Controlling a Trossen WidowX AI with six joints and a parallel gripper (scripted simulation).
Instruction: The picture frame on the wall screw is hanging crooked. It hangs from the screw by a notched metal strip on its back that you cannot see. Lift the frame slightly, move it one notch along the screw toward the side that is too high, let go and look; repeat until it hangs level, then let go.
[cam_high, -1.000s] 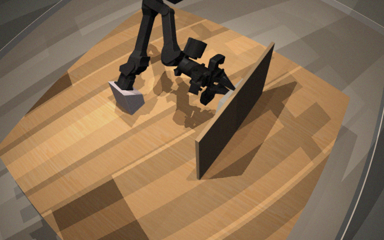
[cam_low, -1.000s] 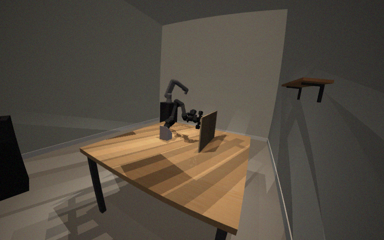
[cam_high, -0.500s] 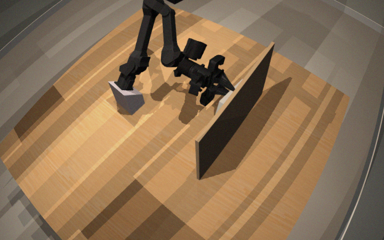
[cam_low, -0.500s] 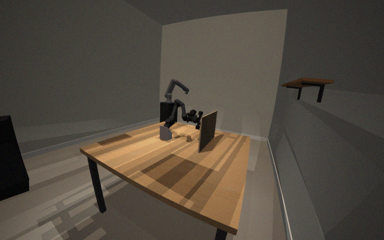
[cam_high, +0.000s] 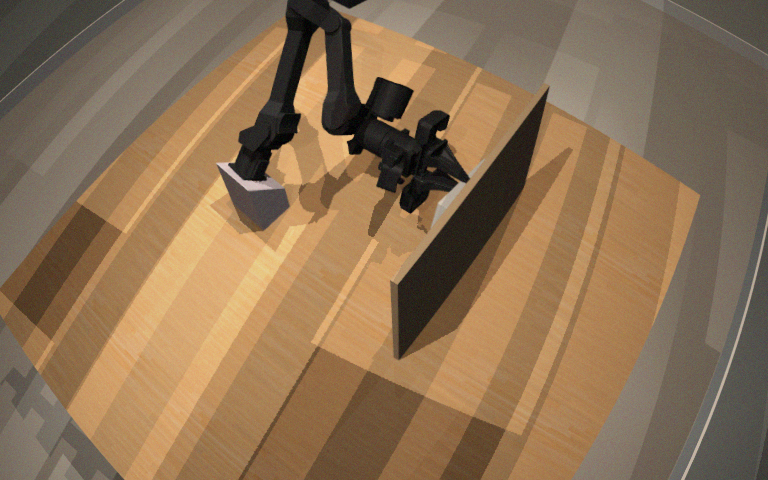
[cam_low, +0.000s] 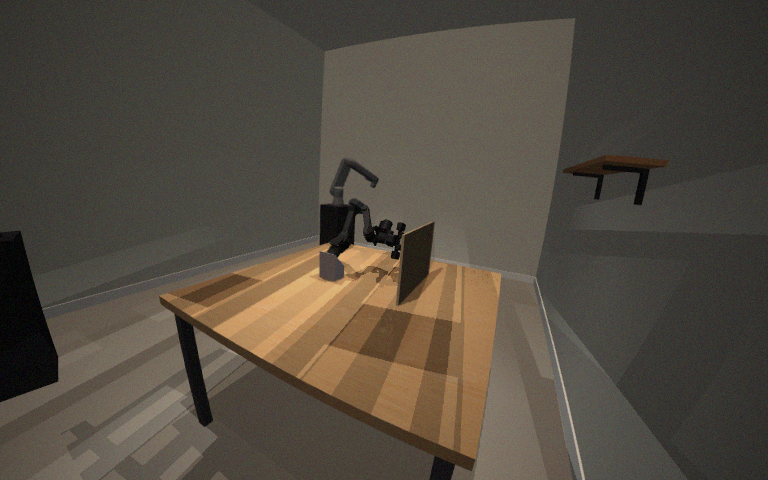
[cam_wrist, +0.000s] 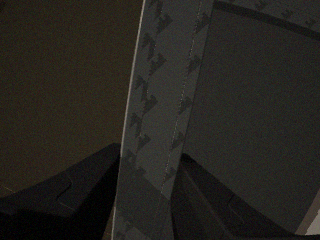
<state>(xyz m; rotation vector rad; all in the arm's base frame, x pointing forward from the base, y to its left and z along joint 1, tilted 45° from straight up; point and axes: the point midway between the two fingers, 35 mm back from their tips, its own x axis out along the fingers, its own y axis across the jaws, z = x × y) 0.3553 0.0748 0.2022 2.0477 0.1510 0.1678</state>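
The picture frame lies 10 mm ahead of my gripper tip, 10 mm to the right of it and 50 mm below it. The rest, counted from my gripper tip: wall panel: 20 mm ahead, 70 mm below.
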